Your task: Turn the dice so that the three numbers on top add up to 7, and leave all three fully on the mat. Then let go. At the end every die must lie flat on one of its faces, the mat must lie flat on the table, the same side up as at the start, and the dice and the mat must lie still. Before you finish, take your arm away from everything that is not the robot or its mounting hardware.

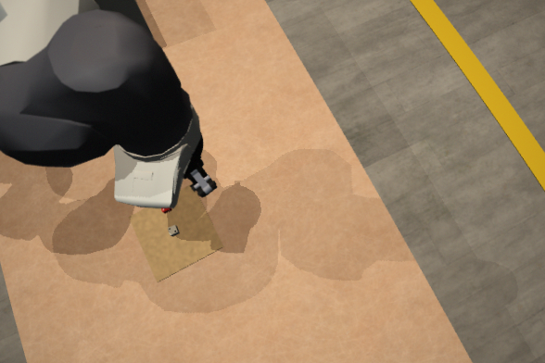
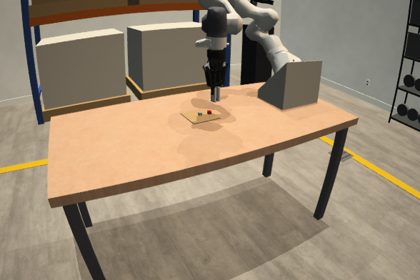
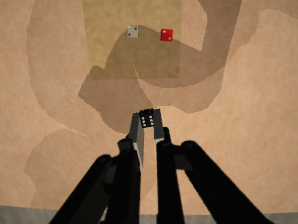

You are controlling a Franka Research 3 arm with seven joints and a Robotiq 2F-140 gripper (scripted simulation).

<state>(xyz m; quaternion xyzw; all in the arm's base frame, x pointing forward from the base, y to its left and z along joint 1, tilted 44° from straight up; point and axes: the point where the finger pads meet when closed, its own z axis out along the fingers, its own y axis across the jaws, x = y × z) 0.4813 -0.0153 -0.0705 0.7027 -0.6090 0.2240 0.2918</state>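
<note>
My gripper is now 2 cm short of the white die, 10 cm to the left of it and 12 cm above it. The rest, counted from my hand: black die: 1 cm to the right, 3 cm below; then red die: 3 cm behind, 9 cm to the right, 12 cm below; then tan mat: 2 cm ahead, 10 cm to the right, 13 cm below.
</note>
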